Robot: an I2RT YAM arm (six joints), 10 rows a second.
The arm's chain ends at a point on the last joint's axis. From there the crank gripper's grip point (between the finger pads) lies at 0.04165 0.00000 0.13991 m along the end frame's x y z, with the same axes.
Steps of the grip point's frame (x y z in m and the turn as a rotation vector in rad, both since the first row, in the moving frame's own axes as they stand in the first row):
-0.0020, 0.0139, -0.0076, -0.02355, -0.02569, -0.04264
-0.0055, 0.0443, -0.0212, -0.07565, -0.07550, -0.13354
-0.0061, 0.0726, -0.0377, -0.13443, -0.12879, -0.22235
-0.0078, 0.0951, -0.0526, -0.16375, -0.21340, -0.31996
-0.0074, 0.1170, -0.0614, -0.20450, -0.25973, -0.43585
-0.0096, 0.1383, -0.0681, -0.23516, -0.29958, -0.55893
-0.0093, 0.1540, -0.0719, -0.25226, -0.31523, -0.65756
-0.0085, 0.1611, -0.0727, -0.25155, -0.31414, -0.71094
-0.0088, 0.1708, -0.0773, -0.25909, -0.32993, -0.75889
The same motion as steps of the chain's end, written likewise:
0.0016, 0.0123, -0.0086, -0.02355, -0.02569, -0.04264
0.0048, 0.0385, -0.0237, -0.07565, -0.07550, -0.13354
0.0110, 0.0608, -0.0412, -0.13443, -0.12879, -0.22235
0.0206, 0.0804, -0.0573, -0.16375, -0.21340, -0.31996
0.0263, 0.0983, -0.0660, -0.20450, -0.25973, -0.43585
0.0284, 0.1167, -0.0725, -0.23516, -0.29958, -0.55893
0.0301, 0.1315, -0.0762, -0.25226, -0.31523, -0.65756
0.0308, 0.1398, -0.0772, -0.25155, -0.31414, -0.71094
0.0323, 0.1486, -0.0817, -0.25909, -0.32993, -0.75889

